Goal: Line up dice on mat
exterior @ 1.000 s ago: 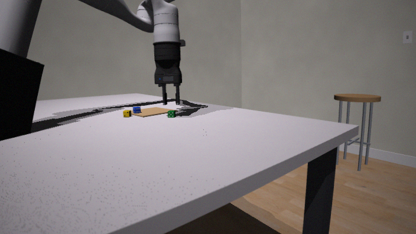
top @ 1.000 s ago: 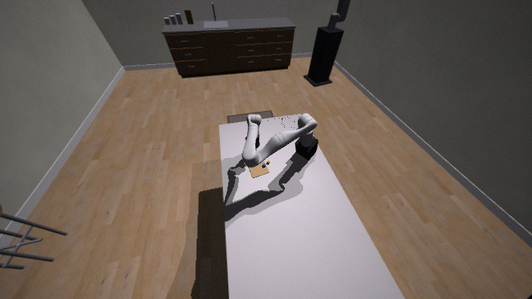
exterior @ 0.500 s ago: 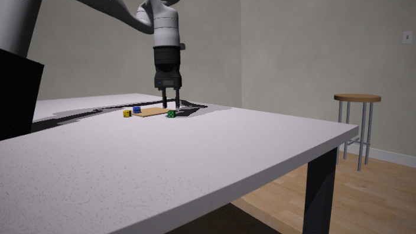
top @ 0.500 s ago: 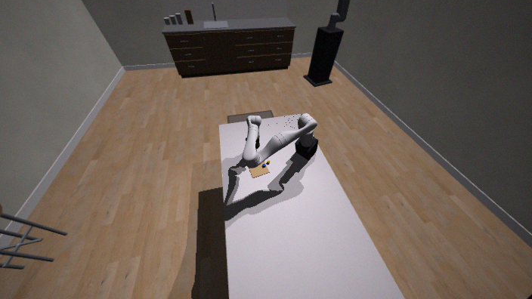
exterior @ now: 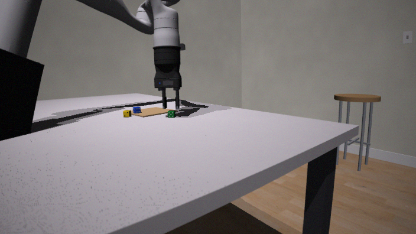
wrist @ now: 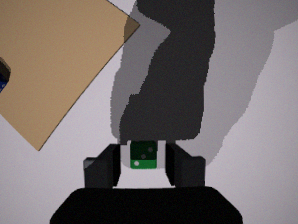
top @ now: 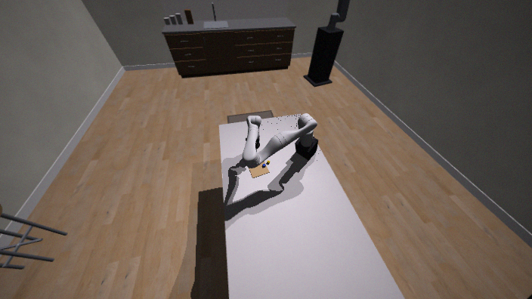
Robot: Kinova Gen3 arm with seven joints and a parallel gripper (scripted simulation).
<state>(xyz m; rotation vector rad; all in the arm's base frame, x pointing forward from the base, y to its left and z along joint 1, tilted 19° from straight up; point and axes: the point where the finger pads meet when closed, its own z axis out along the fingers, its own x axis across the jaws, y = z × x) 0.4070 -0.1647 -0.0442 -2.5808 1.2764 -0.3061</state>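
Now: the green die 30 mm below my hand. From my hand the other things lie so: tan mat: 140 mm to the left, 40 mm below, 10 mm ahead; then yellow die: 130 mm to the left, 80 mm behind, 30 mm below; then blue die: 140 mm to the left, 40 mm behind, 30 mm below.
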